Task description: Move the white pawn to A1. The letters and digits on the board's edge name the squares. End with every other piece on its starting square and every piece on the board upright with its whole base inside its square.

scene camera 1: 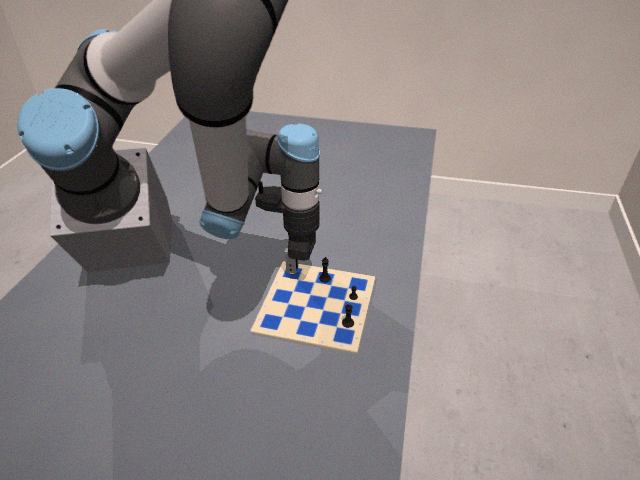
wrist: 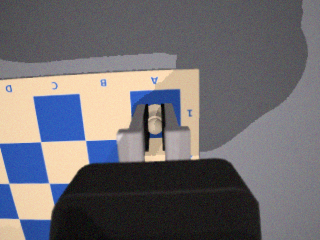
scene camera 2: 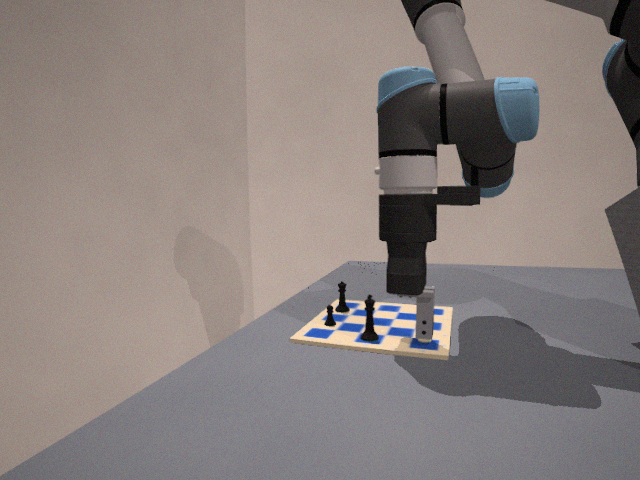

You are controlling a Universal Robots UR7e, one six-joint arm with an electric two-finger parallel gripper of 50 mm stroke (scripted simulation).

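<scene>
There's a chessboard that I can see, along with my gripper. Scene camera 1 shows my gripper, and the wrist view has the gripper in it as well.
</scene>
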